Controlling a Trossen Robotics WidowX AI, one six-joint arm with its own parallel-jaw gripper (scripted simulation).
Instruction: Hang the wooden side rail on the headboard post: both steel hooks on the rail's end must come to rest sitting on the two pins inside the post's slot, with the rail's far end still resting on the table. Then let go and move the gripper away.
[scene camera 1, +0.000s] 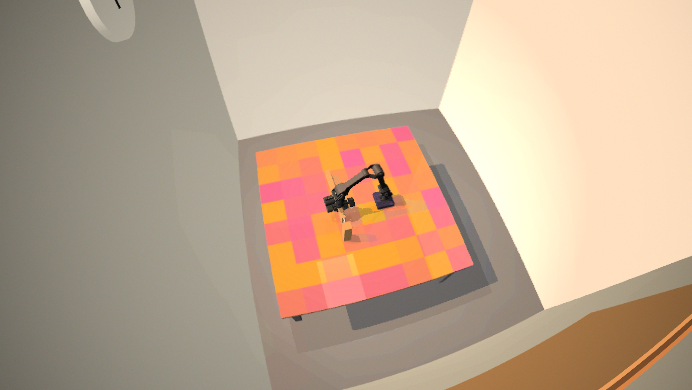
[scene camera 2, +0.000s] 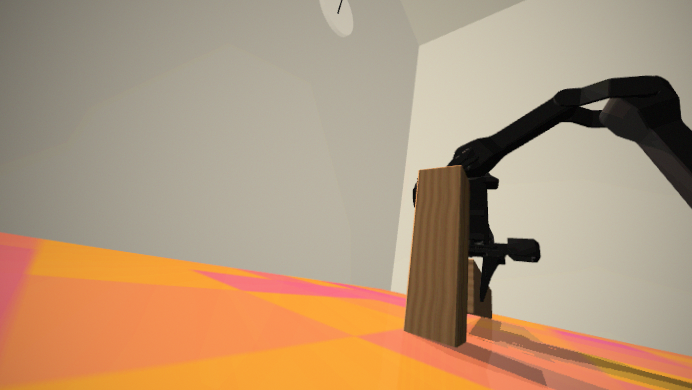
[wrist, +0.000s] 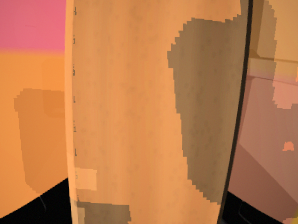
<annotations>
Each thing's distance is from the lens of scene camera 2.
my gripper (scene camera 2: 470, 299): 0.46 m
wooden side rail (scene camera 2: 475, 307): 0.38 m
</annotations>
